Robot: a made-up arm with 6 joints.
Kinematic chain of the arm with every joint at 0, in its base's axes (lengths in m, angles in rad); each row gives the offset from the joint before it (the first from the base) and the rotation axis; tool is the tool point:
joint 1: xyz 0 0 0.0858 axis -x
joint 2: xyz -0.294 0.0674 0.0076 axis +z
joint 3: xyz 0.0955 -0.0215 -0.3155 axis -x
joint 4: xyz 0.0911 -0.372 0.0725 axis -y
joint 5: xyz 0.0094 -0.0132 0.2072 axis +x
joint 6: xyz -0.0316 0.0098 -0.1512 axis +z
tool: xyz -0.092 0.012 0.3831
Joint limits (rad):
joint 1: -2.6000..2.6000
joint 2: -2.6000..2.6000
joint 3: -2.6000..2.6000
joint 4: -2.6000..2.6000
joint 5: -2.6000..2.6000
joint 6: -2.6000..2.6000
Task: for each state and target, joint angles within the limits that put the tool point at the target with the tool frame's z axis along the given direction. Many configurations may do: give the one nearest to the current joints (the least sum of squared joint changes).
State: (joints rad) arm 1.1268 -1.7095 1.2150 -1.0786 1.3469 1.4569
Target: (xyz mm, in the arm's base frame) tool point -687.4 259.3 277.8 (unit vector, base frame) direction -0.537 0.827 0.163
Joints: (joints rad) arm 1.3690 -2.0442 0.9827 -1.2955 1.3192 1.7819
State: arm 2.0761 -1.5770 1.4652 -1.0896 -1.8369 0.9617
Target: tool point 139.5 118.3 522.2 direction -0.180 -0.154 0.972
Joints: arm 2.5316 -1.4225 2.1017 -1.0301 -1.0866 1.1619
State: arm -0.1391 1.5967 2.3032 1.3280 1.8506 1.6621
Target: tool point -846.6 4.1 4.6 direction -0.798 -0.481 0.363
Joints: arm -0.5240 1.8962 2.5697 1.0956 1.6074 1.8107
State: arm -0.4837 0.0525 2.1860 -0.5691 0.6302 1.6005
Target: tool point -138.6 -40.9 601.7 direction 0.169 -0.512 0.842
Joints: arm -0.8543 0.6442 1.3334 -0.7260 1.0772 1.0605
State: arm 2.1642 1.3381 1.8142 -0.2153 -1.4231 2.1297
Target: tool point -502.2 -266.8 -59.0 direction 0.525 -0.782 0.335
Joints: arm 2.0296 1.5045 1.6197 0.1670 -2.0778 2.0207
